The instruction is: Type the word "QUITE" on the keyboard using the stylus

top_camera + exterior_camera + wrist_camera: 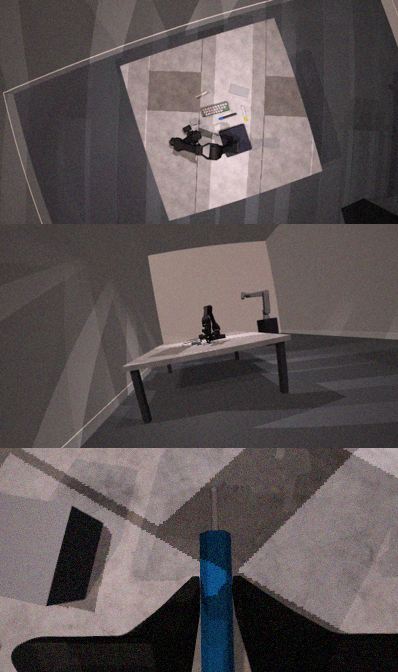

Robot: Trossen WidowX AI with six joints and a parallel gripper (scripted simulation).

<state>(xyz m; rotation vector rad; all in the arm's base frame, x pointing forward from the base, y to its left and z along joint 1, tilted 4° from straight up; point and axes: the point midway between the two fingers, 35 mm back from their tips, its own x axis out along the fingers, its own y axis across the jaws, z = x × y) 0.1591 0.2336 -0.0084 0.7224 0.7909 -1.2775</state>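
Now: gripper tip 10 cm short of the small grey block and 1 cm below it. Round my gripper tip: pale cylinder (27 cm ahead, 13 cm to the right); blue stylus (1 cm to the right); grey stylus tip (5 cm to the right, 1 cm ahead).
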